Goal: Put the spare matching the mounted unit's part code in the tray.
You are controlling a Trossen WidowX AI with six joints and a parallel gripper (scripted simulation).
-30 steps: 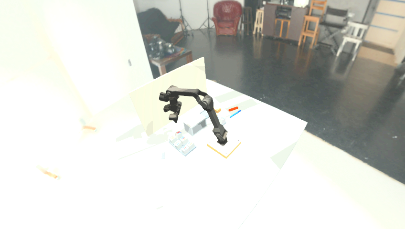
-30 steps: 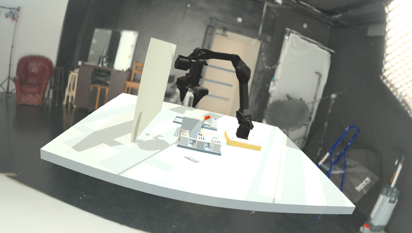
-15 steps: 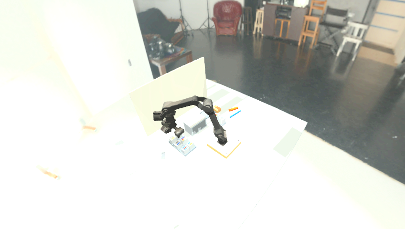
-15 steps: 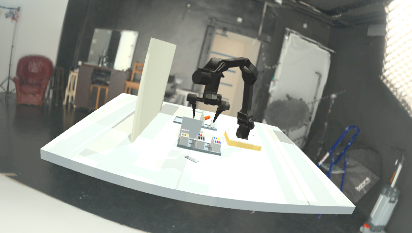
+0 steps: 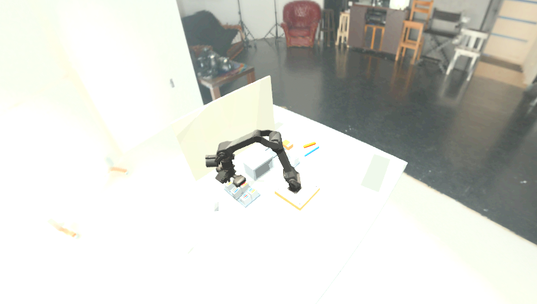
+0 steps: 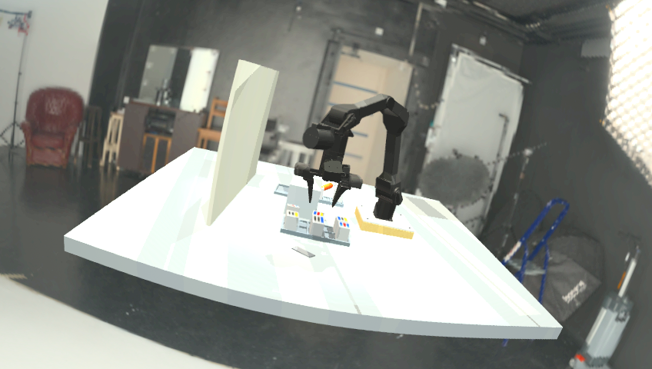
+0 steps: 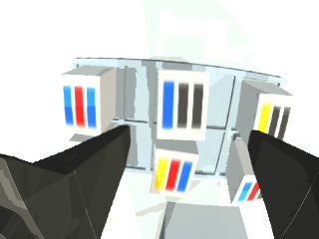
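Right now my gripper tip is 9 cm above the grey rack, 4 cm to the left of it and 1 cm past it. Round my gripper tip: orange block: 51 cm to the right, 8 cm below, 5 cm ahead; then dark flat piece: 13 cm to the left, 10 cm below, 3 cm ahead; then tall cream panel: 27 cm ahead, 25 cm to the right, 13 cm above.
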